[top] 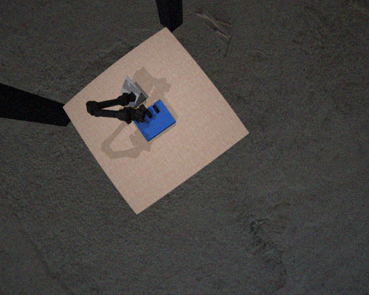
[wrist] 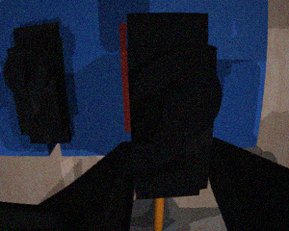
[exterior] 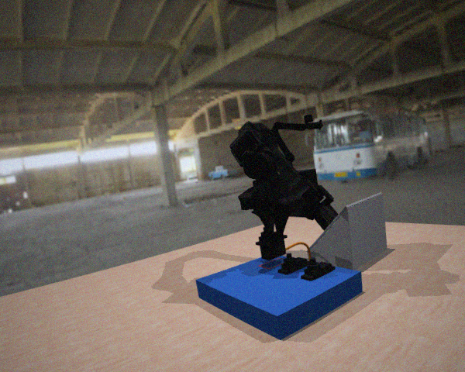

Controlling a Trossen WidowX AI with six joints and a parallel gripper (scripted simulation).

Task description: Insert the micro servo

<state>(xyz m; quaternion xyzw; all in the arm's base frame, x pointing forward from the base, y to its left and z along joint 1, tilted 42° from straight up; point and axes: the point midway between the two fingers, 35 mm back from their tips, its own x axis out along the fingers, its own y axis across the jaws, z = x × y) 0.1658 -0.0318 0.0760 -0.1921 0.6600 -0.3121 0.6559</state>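
The blue deck is 13 cm ahead of my gripper tip, 9 cm below it and 5 cm to the left of it.
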